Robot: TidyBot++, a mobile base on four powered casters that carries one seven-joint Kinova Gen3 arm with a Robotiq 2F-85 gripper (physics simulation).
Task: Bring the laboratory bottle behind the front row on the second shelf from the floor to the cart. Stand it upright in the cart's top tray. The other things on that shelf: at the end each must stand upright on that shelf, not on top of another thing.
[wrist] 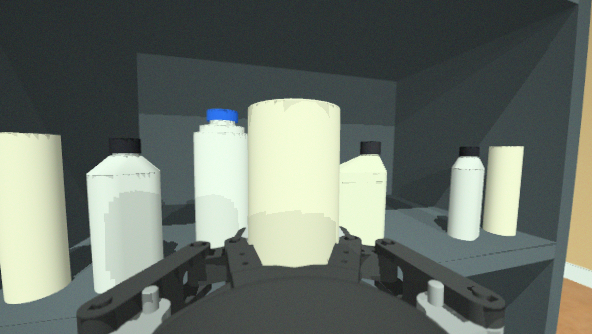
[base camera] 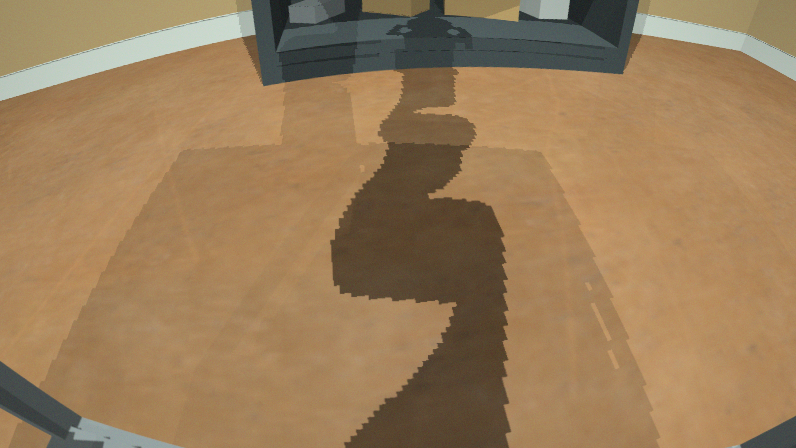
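Places are measured from the arm's base along level axes (x ahead, y left, z up), in centimetres.
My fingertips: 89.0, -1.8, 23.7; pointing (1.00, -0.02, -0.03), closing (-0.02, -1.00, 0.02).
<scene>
Ahead of a thing's pixels: the offset from my fingertips to its top centre, as dx, dy, dz. "pt": to the spot under its first point. Level surfaces: height alone.
My gripper (wrist: 292,233) is shut on a plain cream cylinder, upright between the fingers in the wrist view. Behind it on the shelf {dz -10.0} (wrist: 425,225) stands a white laboratory bottle with a blue cap {+16.9, +10.1, +12.0} (wrist: 221,175), just left of the cylinder and partly covered by it. A cream bottle with a black cap {+18.3, -11.0, +8.0} (wrist: 367,205) stands just right of the cylinder, partly hidden. A white black-capped bottle {+10.9, +20.1, +7.6} (wrist: 125,215) and another cream cylinder {+8.4, +29.0, +7.8} (wrist: 32,215) stand at the left. What stands directly behind the held cylinder is hidden. The gripper does not show in the base view.
A smaller white black-capped bottle {+24.1, -35.2, +7.6} (wrist: 466,200) and a slim cream cylinder {+25.4, -44.4, +7.8} (wrist: 503,190) stand near the right side panel (wrist: 570,150). In the base view, the dark shelf unit (base camera: 557,62) holds tan boxes {pt +29.7, +8.4, -53.2} (base camera: 395,6) {pt +31.2, -12.0, -53.2} (base camera: 473,8), a grey box {pt +23.6, +28.5, -52.5} (base camera: 314,12) and a white box {pt +38.7, -33.5, -52.3} (base camera: 543,8).
</scene>
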